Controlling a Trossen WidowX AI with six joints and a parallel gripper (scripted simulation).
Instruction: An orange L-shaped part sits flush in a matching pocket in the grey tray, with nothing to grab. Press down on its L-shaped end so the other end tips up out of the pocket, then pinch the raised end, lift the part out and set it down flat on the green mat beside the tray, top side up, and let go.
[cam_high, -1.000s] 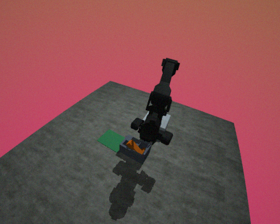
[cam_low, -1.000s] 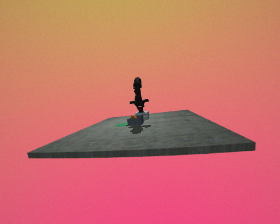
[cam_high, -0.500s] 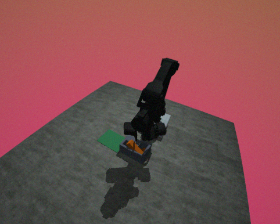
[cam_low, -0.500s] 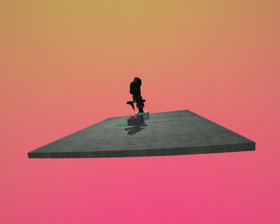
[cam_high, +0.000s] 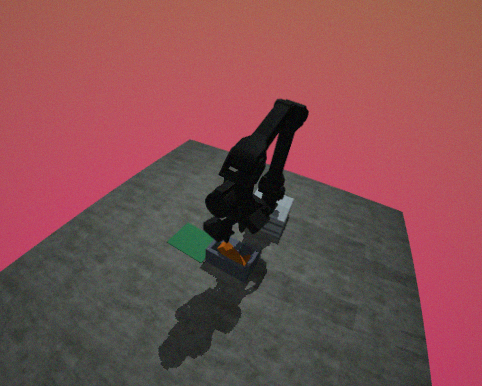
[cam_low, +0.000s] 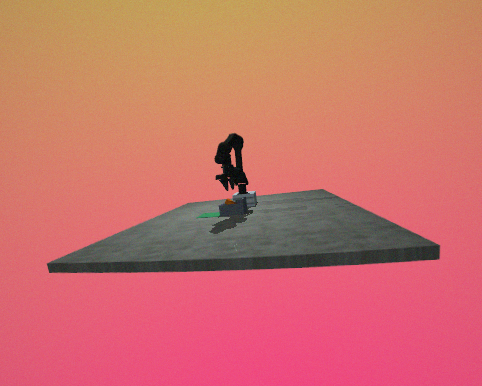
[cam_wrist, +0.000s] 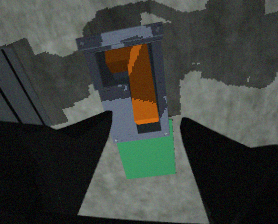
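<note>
The orange l-shaped part is 2 cm behind my gripper tip, 2 cm to the left of it and 10 cm below it. From my gripper tip the other things lie so: green mat 2 cm behind, 16 cm to the right, 16 cm below.
</note>
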